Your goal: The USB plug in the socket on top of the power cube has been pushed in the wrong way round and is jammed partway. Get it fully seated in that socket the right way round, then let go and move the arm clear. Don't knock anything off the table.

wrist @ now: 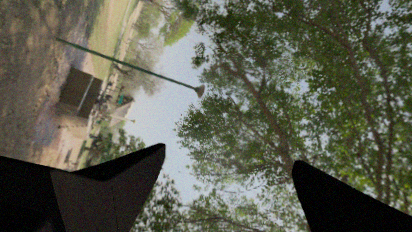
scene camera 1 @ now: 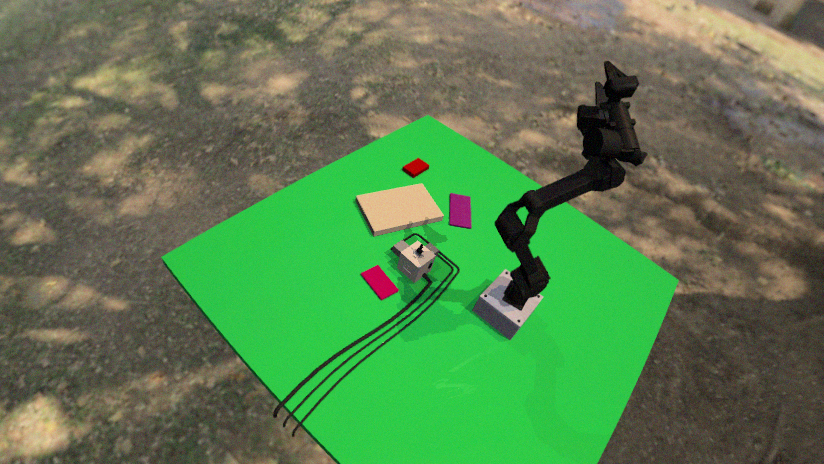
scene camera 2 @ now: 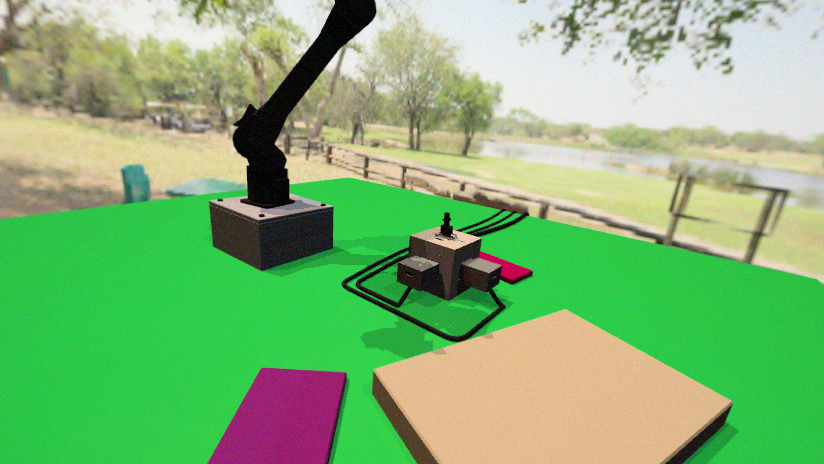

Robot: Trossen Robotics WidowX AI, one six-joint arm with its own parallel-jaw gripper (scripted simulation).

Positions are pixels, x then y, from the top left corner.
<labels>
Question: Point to a purple card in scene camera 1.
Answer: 460, 205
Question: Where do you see a grey power cube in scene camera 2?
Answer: At 450, 254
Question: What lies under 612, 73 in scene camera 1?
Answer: My gripper.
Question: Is my gripper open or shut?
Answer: Open.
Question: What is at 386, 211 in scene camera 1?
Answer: A tan board.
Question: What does my gripper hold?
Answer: Nothing.
</labels>
